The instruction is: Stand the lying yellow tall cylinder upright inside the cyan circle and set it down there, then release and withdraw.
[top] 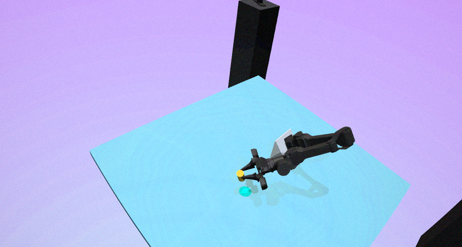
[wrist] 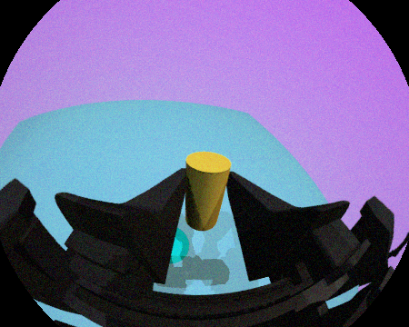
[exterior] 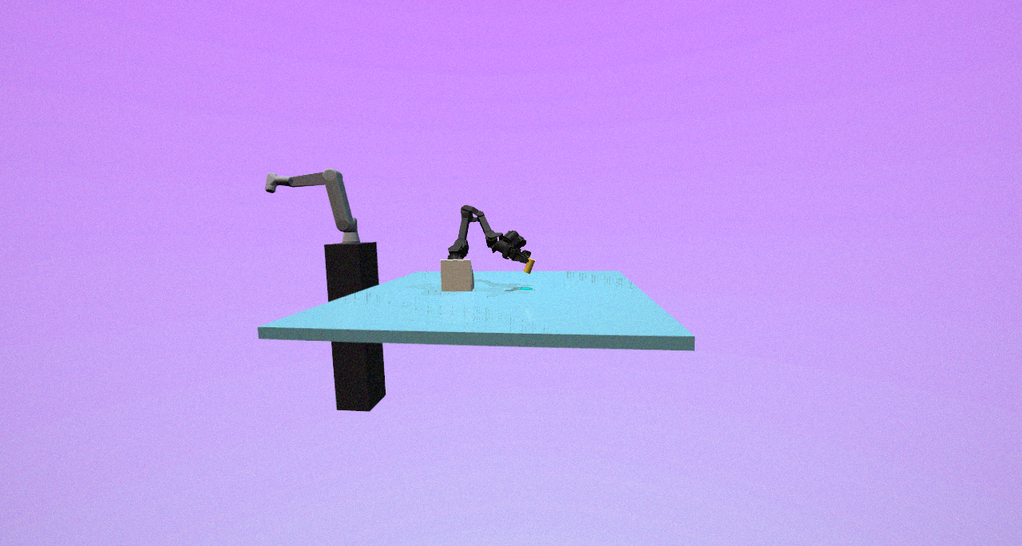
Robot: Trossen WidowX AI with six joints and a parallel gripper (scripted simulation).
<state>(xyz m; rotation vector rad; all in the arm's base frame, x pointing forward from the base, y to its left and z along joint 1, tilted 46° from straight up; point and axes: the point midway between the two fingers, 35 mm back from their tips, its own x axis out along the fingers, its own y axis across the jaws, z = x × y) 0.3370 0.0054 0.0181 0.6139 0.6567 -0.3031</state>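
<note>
The cyan circle is 3 cm behind my gripper tip, 3 cm to the left of it and 13 cm below it. Also, from my gripper tip: yellow cylinder: 1 cm behind, 2 cm below.
</note>
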